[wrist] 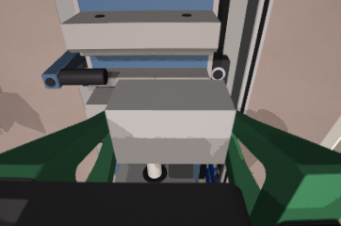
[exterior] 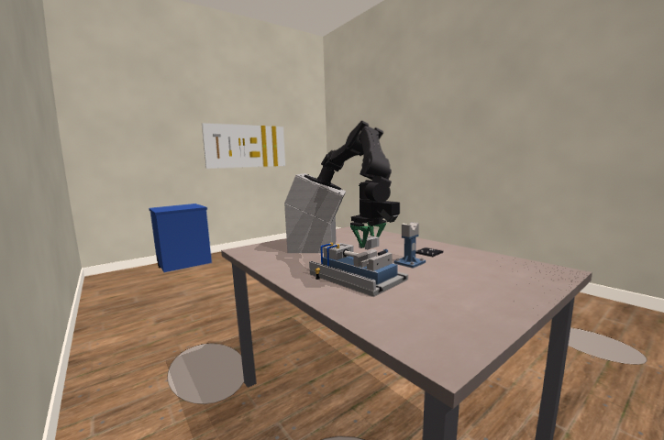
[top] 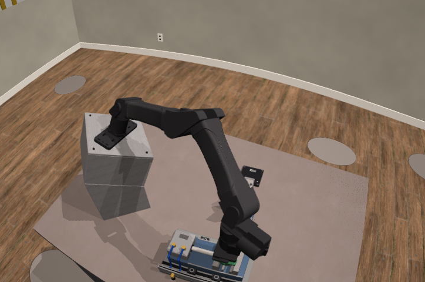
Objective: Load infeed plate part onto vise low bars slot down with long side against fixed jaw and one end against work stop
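My hand is 70 mm to the right of the work stop rod and 50 mm above it. The rest, counted from my hand: part right at my hand; air cylinder 160 mm behind, 10 mm to the left, 60 mm below; piston rod 80 mm behind, 10 mm to the left, 60 mm below.
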